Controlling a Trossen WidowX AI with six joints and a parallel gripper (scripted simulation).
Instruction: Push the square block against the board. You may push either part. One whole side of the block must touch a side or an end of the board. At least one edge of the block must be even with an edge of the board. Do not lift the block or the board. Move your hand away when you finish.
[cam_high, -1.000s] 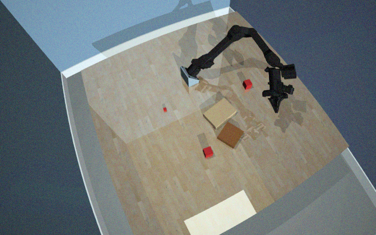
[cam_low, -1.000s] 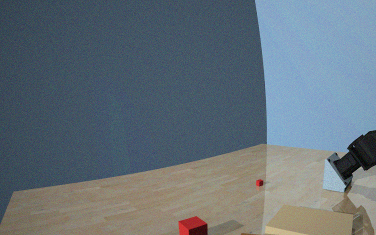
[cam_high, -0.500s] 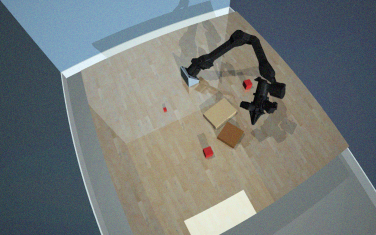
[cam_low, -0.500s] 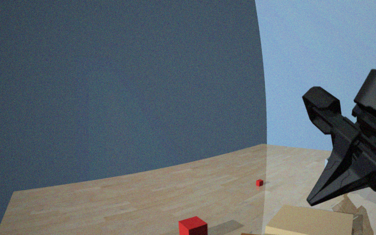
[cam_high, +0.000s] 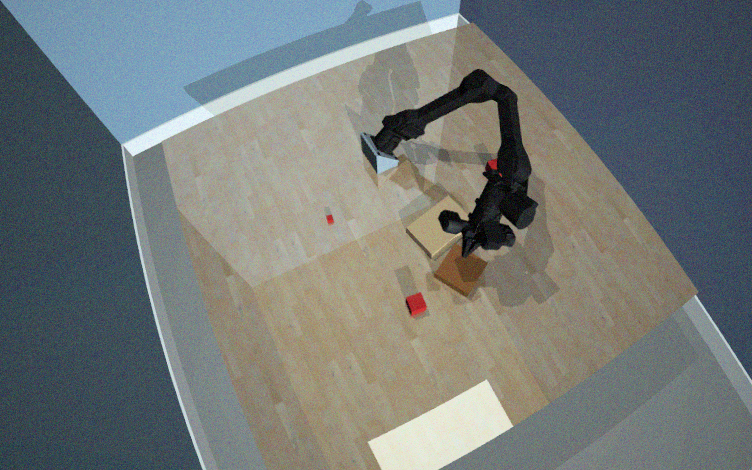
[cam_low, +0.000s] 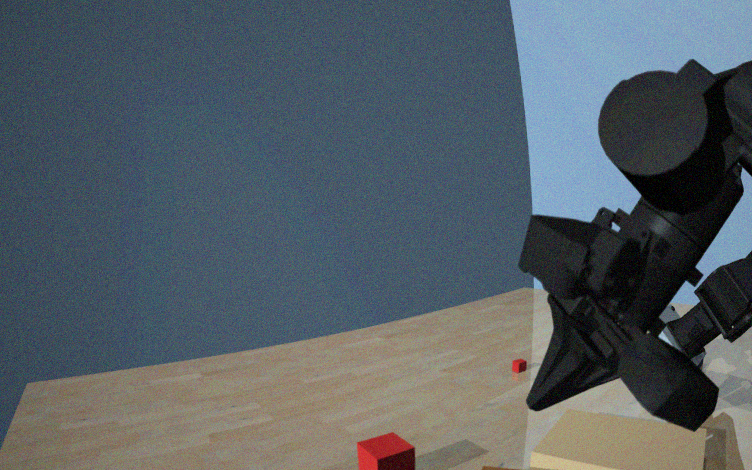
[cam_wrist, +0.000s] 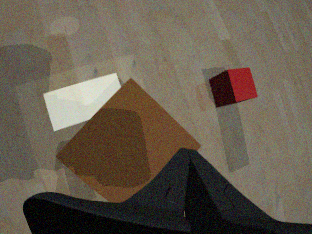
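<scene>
My gripper tip is now 14 cm past the light tan board, 10 cm above it and 1 cm to the right of it. Round my gripper tip: brown square block: 10 cm below, 1 cm to the left; small red cube: 28 cm behind, 26 cm to the right, 11 cm below.
</scene>
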